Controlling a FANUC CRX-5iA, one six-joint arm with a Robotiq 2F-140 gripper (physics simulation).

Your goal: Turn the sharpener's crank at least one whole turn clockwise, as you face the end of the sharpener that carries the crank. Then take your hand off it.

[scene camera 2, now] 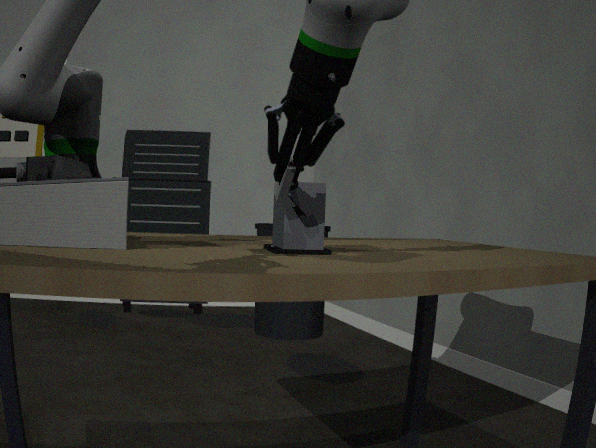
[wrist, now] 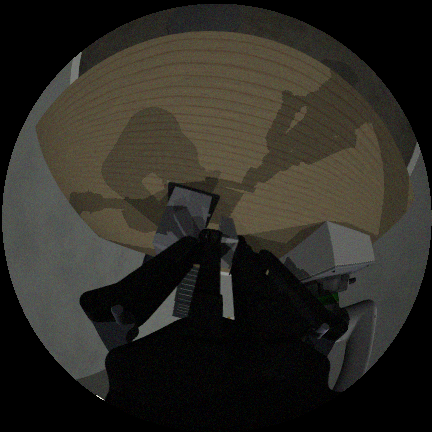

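Pixels of known places: gripper, between the fingertips: (scene camera 2: 279, 195) (wrist: 223, 227); arm's base, origin of its link: (scene camera 2: 69, 185) (wrist: 321, 279).
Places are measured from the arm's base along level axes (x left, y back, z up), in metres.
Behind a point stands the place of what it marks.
The sharpener (scene camera 2: 307, 237) {x -0.236, y -0.427, z -0.082 m} (wrist: 192, 205) {x -0.232, y -0.413, z -0.070 m} is a grey upright box on a thin black base on the table. My gripper (scene camera 2: 283, 199) {x -0.267, y -0.351, z -0.012 m} (wrist: 223, 227) {x -0.267, y -0.351, z -0.012 m} is shut and empty. Its pale fingertips point down at a slant, overlapping the upper left of the box in the scene view and just right of the box in the wrist view. A narrow dark bar on the box, which looks like the crank (scene camera 2: 298, 206) {x -0.250, y -0.398, z -0.028 m}, slants down to the right from near the fingers. Shadows and fingers partly hide it, so contact cannot be told. The crank cannot be made out in the wrist view.
A large pale block (scene camera 2: 62, 215) {x -0.164, y 0.024, z -0.057 m} (wrist: 352, 245) {x -0.166, y 0.011, z -0.052 m} stands on the wooden table (scene camera 2: 300, 286) {x -0.506, y -0.264, z -0.128 m} (wrist: 215, 75) {x -0.441, y -0.373, z -0.112 m}, to the left in the scene view. A dark drawer cabinet (scene camera 2: 167, 172) (wrist: 185, 292) and a dark round bin (scene camera 2: 289, 320) stand behind the table.
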